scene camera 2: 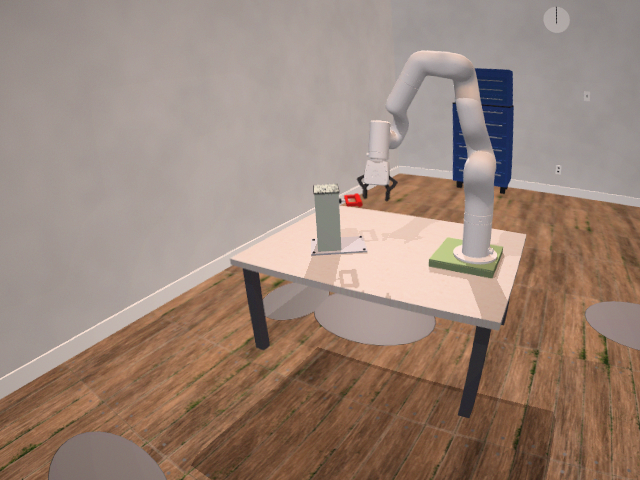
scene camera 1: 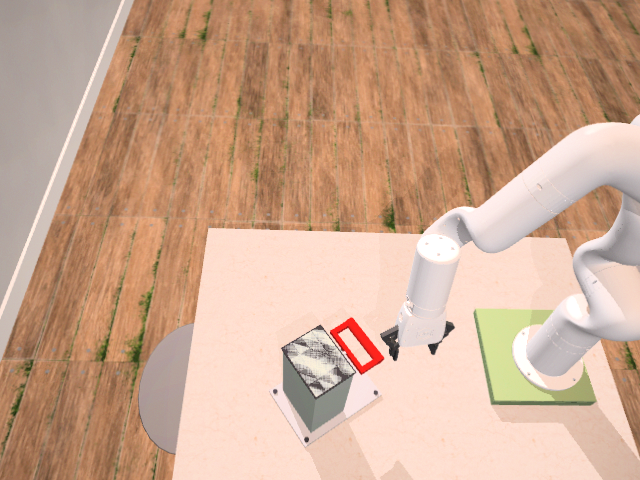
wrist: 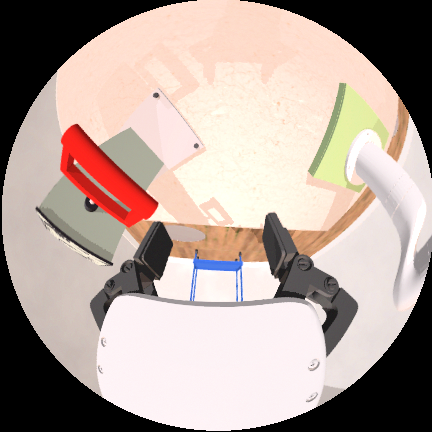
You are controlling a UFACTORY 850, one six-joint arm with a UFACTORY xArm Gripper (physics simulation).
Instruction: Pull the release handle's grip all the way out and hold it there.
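Observation:
The red release handle (scene camera 1: 366, 341) (scene camera 2: 353, 205) (wrist: 110, 172) is a rectangular loop with a thick grip bar. It sits close to the side face of a tall grey-green post (scene camera 1: 297, 390) (scene camera 2: 328, 222) (wrist: 142, 157), near its top. A dark collar (wrist: 91, 203) shows on the post behind the loop in the wrist view; little of the stem shows. My gripper (scene camera 1: 414, 353) (scene camera 2: 376, 197) (wrist: 213, 229) is open and empty. It points down on the robot-base side of the handle, apart from it, with its fingertips near the handle's height. In the wrist view the handle lies beyond the left finger.
The post stands on a pale base plate (scene camera 1: 361, 396) (scene camera 2: 355, 244) (wrist: 175, 132) with dark bolts, on the table (scene camera 1: 258, 279) (scene camera 2: 408, 268). The arm's base stands on a green block (scene camera 1: 498, 372) (scene camera 2: 445, 254) (wrist: 332, 155). A blue cabinet (scene camera 2: 506, 139) stands behind the arm, against the wall.

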